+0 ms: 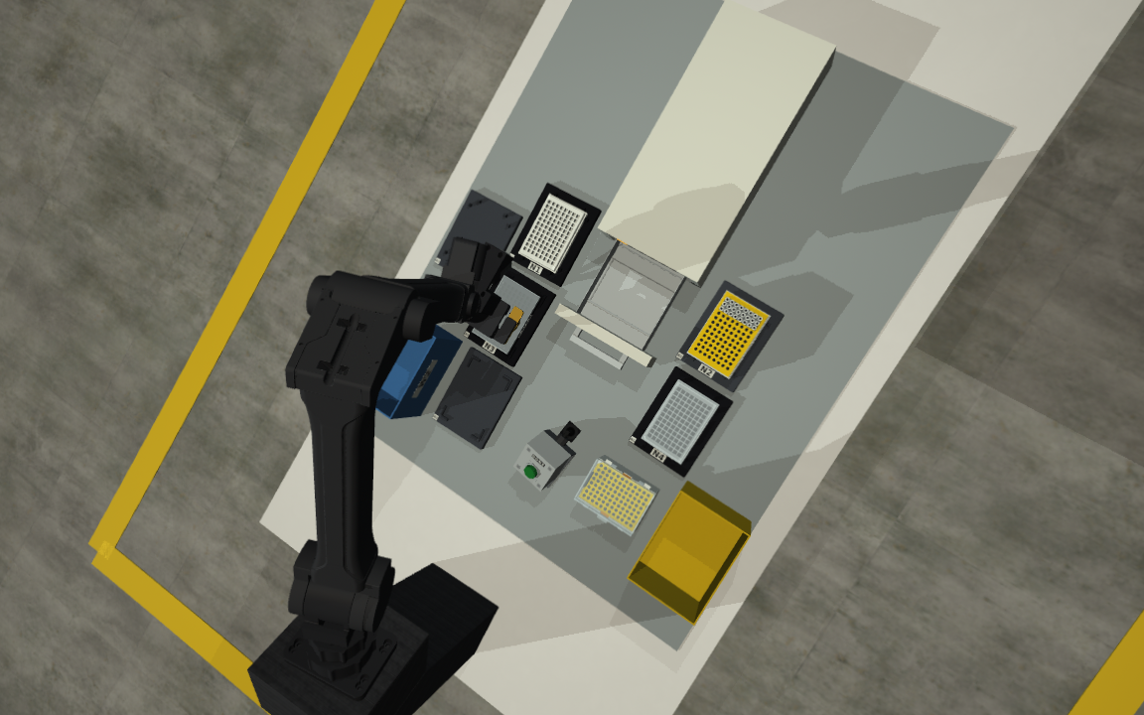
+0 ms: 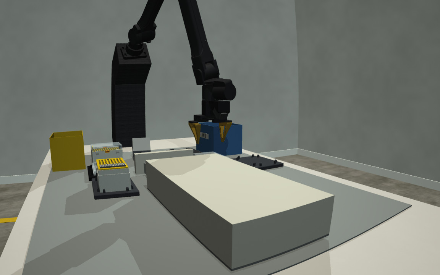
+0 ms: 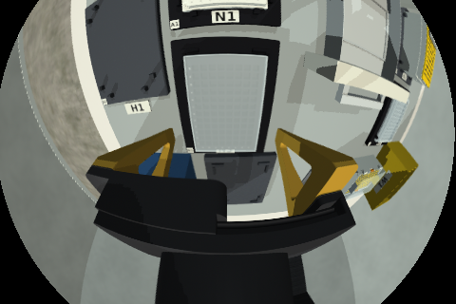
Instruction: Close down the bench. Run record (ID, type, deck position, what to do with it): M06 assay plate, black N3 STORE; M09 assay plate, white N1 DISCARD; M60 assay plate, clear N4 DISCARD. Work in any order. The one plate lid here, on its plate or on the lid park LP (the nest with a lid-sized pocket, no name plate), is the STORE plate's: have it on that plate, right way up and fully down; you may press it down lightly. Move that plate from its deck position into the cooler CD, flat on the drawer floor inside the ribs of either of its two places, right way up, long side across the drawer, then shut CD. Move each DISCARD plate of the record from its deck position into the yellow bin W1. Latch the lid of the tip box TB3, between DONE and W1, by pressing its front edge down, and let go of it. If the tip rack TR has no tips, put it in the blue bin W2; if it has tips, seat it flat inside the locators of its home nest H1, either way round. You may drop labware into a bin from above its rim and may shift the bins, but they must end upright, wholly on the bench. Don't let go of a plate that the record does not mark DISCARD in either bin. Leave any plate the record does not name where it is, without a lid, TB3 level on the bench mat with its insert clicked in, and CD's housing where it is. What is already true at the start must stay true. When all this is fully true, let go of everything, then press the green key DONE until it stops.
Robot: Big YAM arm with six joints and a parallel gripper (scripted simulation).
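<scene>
Right now my hand is 60 mm above the clear plate lid. Also, from my hand: nest N3: 80 mm below; then home nest H1: 120 mm ahead, 110 mm to the left, 80 mm below; then black plate: 60 mm below.
</scene>
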